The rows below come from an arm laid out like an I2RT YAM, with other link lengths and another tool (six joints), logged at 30 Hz.
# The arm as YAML. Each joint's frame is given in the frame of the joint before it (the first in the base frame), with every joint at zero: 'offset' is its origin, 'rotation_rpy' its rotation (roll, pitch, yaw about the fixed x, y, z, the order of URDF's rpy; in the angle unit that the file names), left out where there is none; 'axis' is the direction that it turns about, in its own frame. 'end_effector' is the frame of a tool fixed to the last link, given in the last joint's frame.
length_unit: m
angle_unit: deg
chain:
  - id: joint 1
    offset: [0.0, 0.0, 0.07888]
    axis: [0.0, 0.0, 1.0]
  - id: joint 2
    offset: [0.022, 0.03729, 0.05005]
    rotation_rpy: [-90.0, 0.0, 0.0]
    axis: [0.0, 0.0, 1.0]
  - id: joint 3
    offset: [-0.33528, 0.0, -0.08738]
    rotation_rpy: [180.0, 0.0, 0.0]
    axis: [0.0, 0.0, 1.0]
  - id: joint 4
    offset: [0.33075, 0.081, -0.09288]
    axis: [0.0, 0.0, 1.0]
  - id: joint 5
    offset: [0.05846, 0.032, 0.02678]
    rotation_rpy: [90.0, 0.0, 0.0]
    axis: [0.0, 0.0, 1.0]
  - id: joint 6
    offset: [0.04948, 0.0, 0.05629]
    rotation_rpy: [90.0, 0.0, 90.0]
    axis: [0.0, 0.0, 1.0]
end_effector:
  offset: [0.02, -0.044, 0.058]
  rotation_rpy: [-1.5, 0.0, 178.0]
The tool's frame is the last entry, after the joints.
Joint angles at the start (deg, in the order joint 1, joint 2, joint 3, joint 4, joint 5, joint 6): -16.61 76.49 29.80 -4.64 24.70 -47.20
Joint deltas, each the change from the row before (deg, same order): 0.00 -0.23 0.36 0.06 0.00 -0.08; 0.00 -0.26 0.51 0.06 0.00 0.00; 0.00 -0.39 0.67 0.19 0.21 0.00; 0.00 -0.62 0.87 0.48 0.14 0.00; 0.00 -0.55 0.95 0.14 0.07 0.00; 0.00 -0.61 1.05 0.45 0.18 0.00; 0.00 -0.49 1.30 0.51 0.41 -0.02; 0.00 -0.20 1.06 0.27 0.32 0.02; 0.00 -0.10 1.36 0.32 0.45 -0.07
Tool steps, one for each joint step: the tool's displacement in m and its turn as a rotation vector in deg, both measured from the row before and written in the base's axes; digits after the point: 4 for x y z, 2 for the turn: 0.0018 -0.0005 0.0039 -0.22 -0.58 0.06; 0.0025 -0.0007 0.0053 -0.24 -0.80 0.00; 0.0031 -0.0013 0.0076 -0.51 -1.15 -0.14; 0.0043 -0.0015 0.0111 -0.66 -1.86 -0.09; 0.0038 -0.0013 0.0107 -0.52 -1.56 -0.05; 0.0043 -0.0016 0.0128 -0.72 -1.99 -0.13; 0.0049 -0.0022 0.0144 -0.93 -2.11 -0.29; 0.0038 -0.0017 0.0103 -0.62 -1.42 -0.26; 0.0047 -0.0022 0.0124 -0.81 -1.58 -0.32
